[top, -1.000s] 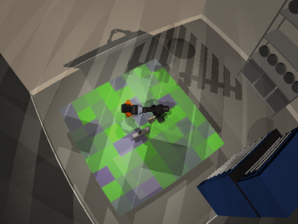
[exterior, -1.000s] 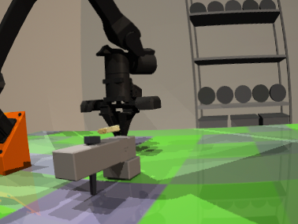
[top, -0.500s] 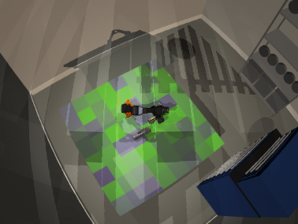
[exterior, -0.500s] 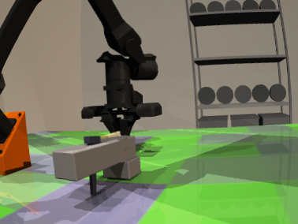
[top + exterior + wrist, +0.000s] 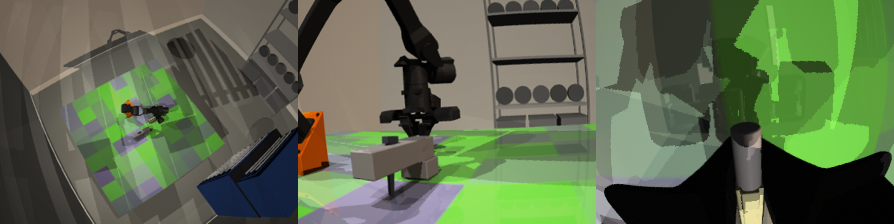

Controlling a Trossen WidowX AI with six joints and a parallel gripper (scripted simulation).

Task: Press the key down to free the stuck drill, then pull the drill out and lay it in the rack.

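My gripper tip is 40 mm to the left of the drill and 30 mm below it. From my gripper tip the other things lie so: rack: 50 mm to the right, 10 mm above; block: 220 mm to the right, 70 mm ahead, 40 mm above; key: 250 mm to the right, 70 mm ahead, 40 mm above.
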